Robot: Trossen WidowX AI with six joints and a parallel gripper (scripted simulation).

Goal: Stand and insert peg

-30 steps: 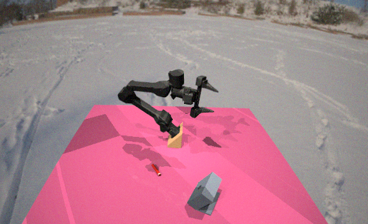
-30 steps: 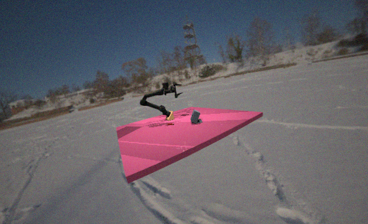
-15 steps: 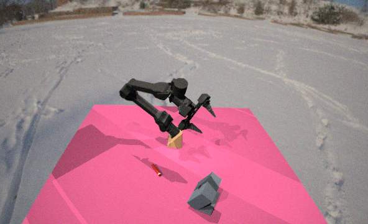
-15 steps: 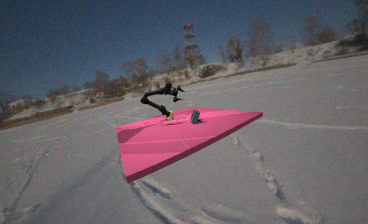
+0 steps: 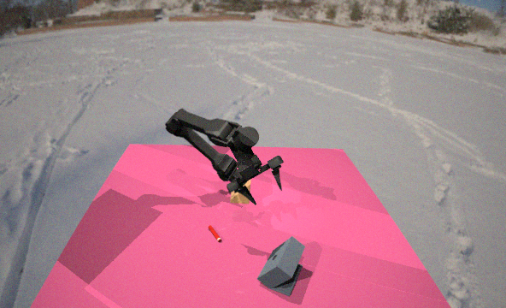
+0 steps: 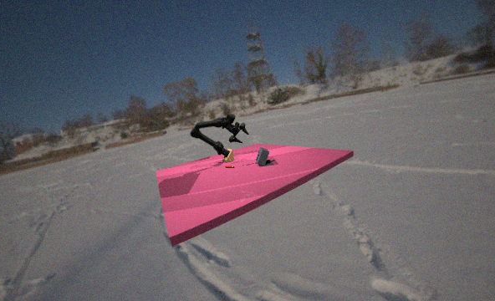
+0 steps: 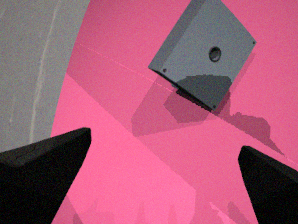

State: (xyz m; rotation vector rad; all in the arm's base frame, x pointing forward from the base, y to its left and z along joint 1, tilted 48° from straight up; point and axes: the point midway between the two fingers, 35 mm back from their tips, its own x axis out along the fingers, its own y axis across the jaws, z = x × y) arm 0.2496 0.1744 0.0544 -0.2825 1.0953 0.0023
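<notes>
My gripper tip is 160 mm to the left of the red peg and 200 mm above it. Also, from my gripper tip: grey sloped panel: 140 mm ahead, 50 mm to the left, 140 mm below.
</notes>
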